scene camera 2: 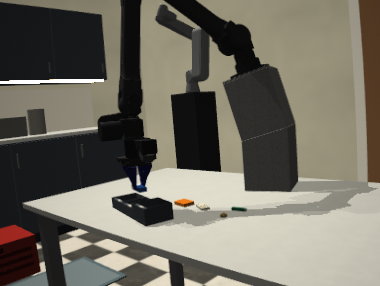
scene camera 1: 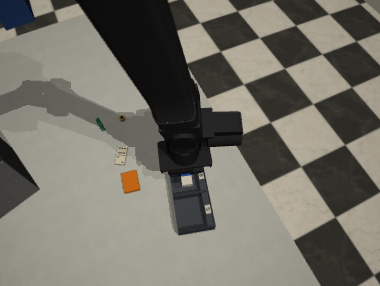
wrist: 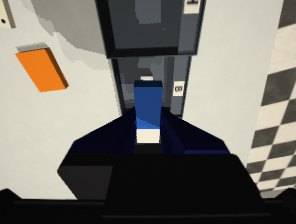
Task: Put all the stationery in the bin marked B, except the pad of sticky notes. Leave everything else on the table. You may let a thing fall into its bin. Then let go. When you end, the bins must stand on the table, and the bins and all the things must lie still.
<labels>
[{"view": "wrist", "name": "my gripper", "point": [148,111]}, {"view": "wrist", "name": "eraser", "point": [147,93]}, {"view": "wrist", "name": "orange sticky-note pad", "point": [40,64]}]
</labels>
